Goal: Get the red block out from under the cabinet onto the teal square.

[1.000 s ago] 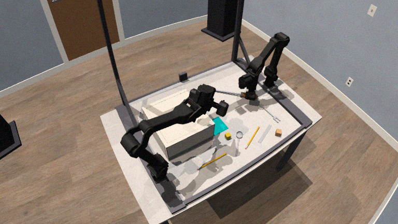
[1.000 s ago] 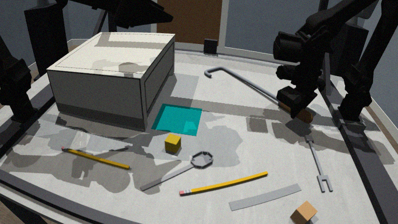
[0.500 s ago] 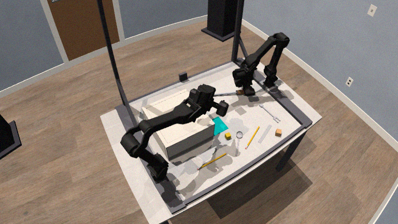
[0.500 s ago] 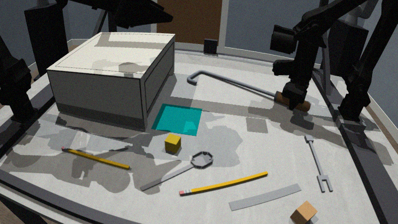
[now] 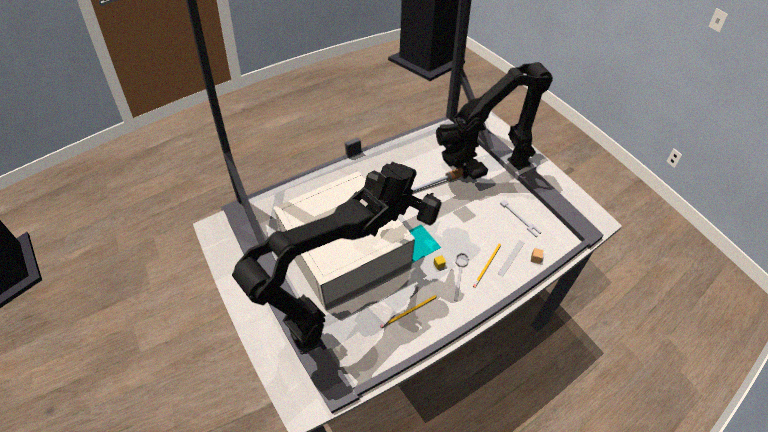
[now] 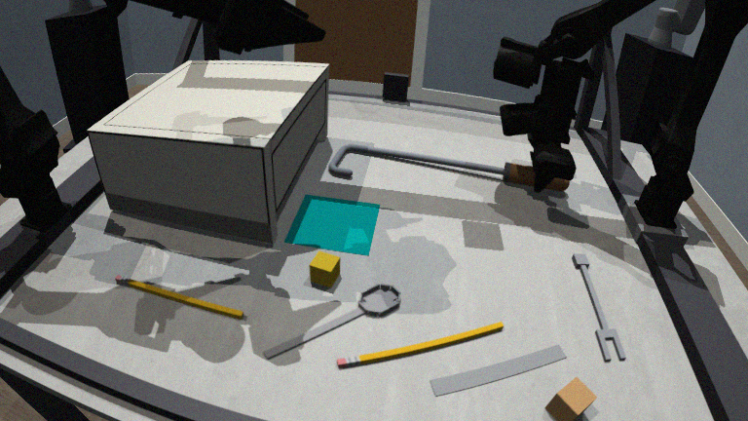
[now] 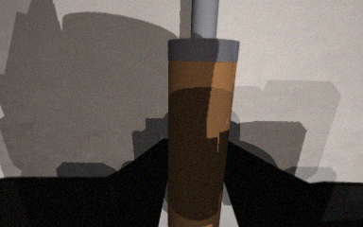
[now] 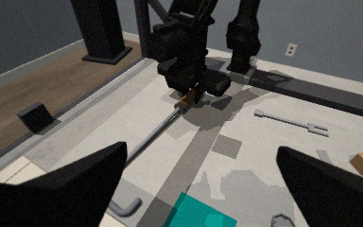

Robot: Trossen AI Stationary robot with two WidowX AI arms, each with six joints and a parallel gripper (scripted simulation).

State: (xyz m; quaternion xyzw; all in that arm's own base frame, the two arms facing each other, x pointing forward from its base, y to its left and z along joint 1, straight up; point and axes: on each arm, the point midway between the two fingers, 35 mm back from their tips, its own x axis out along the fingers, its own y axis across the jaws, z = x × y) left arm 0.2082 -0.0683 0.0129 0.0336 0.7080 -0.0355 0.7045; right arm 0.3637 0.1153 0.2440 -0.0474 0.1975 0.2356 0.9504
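Right now the teal square is 80 mm ahead of my left hand, 320 mm to the right of it and 40 mm below it. Round my left hand: hook tool: 10 mm behind, 140 mm to the right, 20 mm below; grey strip: 320 mm ahead, 160 mm to the right, 40 mm below; metal wrench: 250 mm ahead, 10 mm to the right, 30 mm below.
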